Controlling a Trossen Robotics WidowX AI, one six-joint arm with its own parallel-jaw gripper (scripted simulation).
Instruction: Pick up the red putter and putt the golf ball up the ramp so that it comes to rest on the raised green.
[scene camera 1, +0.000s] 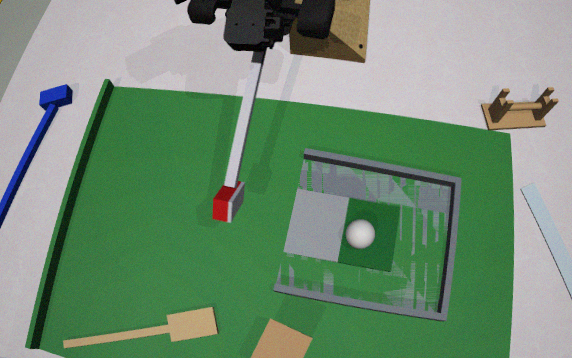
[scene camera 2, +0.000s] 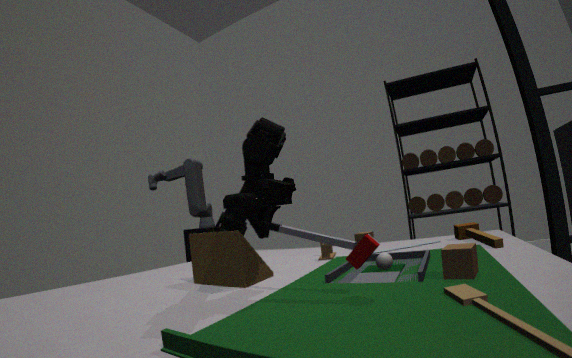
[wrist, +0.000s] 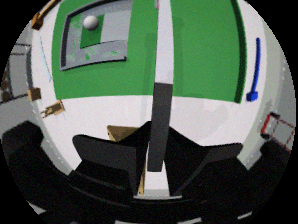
In view: my gripper (scene camera 1: 266, 46), a white golf ball (scene camera 1: 360, 233), a wooden block (scene camera 2: 459, 261), a green mat (scene camera 1: 141, 244) and a wooden stand (scene camera 1: 501, 114).
My gripper shows as well in scene camera 2 (scene camera 2: 263, 238) and in the wrist view (wrist: 155, 124). The green mat also shows in scene camera 2 (scene camera 2: 308, 310) and in the wrist view (wrist: 206, 55). The wrist view misses the wooden block: it is out of frame.
